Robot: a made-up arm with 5 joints.
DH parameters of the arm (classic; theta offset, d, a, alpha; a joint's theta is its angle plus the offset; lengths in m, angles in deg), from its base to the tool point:
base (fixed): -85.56 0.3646 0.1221 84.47
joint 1: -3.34 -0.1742 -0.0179 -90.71
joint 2: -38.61 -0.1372 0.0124 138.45
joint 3: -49.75 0.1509 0.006 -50
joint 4: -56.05 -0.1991 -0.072 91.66
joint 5: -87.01 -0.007 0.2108 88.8
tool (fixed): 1.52 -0.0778 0 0
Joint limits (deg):
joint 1: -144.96..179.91
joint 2: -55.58..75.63
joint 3: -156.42..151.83
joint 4: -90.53..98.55
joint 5: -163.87..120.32
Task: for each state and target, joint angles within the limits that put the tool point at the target. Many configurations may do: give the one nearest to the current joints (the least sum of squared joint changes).
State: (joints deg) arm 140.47 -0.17 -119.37 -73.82 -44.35
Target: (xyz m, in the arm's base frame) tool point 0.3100 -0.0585 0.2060
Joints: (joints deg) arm 138.04 -9.86 -115.48 -59.46 -64.02
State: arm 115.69 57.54 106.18 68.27 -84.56
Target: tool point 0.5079 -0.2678 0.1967
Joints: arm 81.92 73.04 113.98 35.30 -63.32
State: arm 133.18 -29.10 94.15 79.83 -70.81
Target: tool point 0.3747 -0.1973 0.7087
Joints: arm 126.97 -26.67 88.15 52.09 -73.98
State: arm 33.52 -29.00 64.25 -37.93 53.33
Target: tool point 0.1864 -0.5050 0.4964
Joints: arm 81.86 -27.32 68.90 -36.30 33.07
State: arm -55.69 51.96 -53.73 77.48 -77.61
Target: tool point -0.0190 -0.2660 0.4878
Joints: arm -90.21 46.04 -70.01 66.83 -65.96
